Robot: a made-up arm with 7 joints. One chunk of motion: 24 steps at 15 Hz.
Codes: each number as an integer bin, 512 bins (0 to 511) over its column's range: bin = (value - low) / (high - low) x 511, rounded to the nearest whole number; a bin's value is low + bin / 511 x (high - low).
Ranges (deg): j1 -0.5..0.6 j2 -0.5..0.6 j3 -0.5..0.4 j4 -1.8..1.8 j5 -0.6..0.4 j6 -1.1..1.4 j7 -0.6..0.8
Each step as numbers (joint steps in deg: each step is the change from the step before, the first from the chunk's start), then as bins.
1 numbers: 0.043 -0.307 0.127 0.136 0.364 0.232 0.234
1 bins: 252 90 356 275 493 272 304
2 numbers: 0.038 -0.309 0.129 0.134 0.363 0.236 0.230
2 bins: 250 89 357 275 492 273 303
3 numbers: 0.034 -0.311 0.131 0.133 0.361 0.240 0.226
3 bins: 248 88 358 274 491 274 301
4 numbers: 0.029 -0.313 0.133 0.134 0.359 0.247 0.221
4 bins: 246 87 359 275 490 275 300
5 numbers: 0.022 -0.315 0.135 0.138 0.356 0.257 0.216
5 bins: 242 86 361 275 489 277 298
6 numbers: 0.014 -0.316 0.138 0.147 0.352 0.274 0.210
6 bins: 239 85 362 276 486 281 296
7 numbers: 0.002 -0.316 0.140 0.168 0.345 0.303 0.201
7 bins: 233 85 363 279 483 287 292
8 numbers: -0.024 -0.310 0.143 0.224 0.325 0.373 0.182
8 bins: 221 88 365 287 473 301 285
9 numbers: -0.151 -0.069 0.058 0.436 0.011 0.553 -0.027
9 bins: 162 200 317 317 312 338 209
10 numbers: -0.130 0.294 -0.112 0.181 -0.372 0.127 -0.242
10 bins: 172 369 220 281 117 251 131
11 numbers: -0.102 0.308 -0.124 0.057 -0.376 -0.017 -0.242
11 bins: 185 375 213 264 114 221 131
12 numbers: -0.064 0.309 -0.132 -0.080 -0.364 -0.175 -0.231
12 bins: 203 376 209 244 121 189 135
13 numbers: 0.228 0.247 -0.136 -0.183 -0.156 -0.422 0.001
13 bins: 338 347 207 230 227 139 219
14 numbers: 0.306 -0.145 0.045 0.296 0.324 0.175 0.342
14 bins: 374 165 309 298 472 261 344
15 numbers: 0.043 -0.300 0.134 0.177 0.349 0.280 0.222
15 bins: 252 93 360 281 485 282 300
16 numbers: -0.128 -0.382 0.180 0.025 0.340 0.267 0.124
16 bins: 173 55 386 259 480 279 264
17 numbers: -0.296 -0.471 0.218 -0.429 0.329 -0.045 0.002
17 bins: 95 13 408 195 475 216 220
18 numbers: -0.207 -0.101 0.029 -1.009 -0.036 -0.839 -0.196
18 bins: 136 185 300 112 288 53 147
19 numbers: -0.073 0.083 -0.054 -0.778 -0.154 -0.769 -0.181
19 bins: 198 271 253 145 228 68 153
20 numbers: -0.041 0.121 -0.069 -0.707 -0.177 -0.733 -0.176
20 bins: 213 288 245 155 216 75 155
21 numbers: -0.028 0.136 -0.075 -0.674 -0.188 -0.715 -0.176
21 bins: 219 295 241 160 211 79 155
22 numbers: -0.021 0.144 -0.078 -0.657 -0.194 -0.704 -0.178
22 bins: 223 299 240 162 207 81 154
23 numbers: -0.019 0.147 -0.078 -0.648 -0.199 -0.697 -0.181
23 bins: 223 301 240 164 205 82 153
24 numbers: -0.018 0.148 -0.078 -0.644 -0.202 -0.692 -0.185
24 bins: 224 301 240 164 203 83 151
